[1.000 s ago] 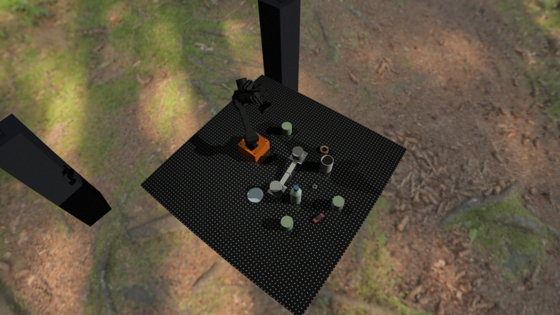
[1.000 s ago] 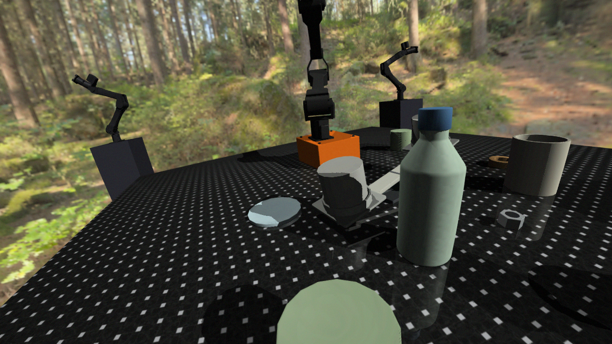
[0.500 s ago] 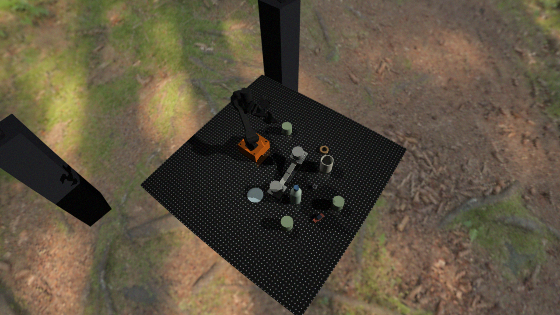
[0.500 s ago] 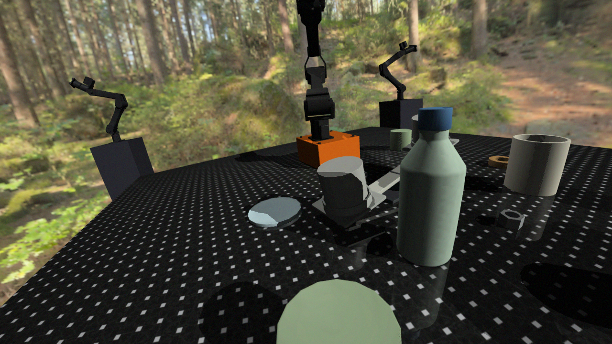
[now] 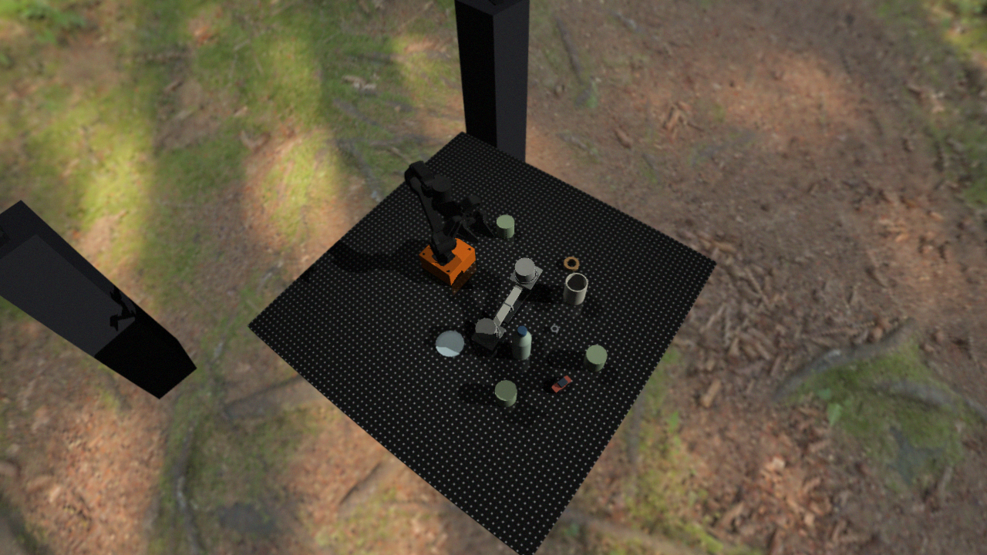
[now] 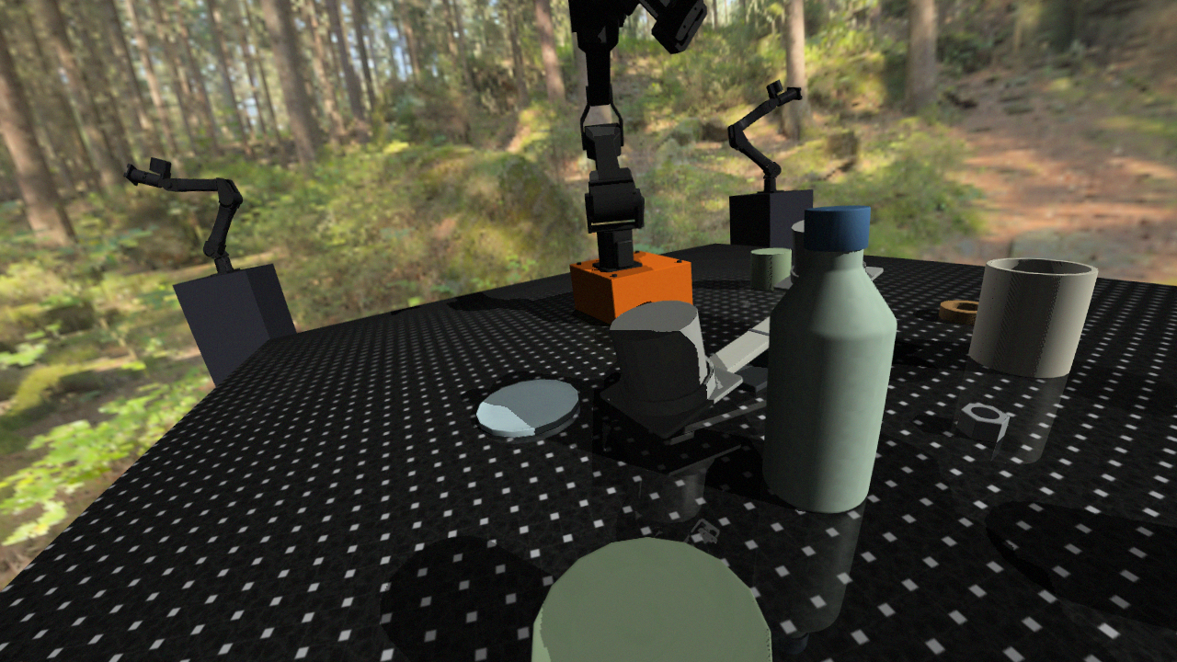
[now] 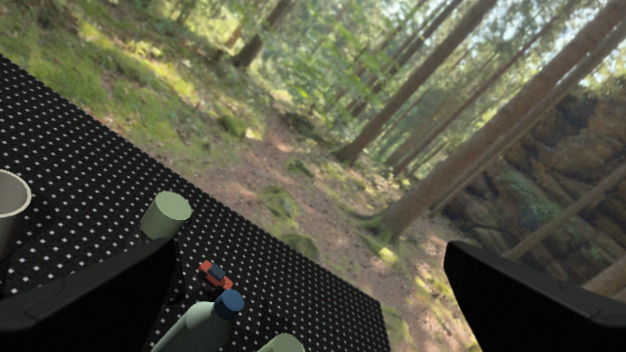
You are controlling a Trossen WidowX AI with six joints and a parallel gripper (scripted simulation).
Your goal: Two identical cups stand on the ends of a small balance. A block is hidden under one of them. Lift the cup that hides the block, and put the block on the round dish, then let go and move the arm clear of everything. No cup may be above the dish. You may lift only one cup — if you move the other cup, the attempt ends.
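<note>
Now: gripper tip 80 mm short of the pale green block, 100 mm to the left of it and 370 mm above it. The rest, counted from my gripper tip: beige cup (190 mm ahead, 240 mm to the left, 370 mm below); then round pale blue dish (200 mm to the right, 410 mm below); then metal nut (230 mm ahead, 80 mm to the left, 400 mm below).
</note>
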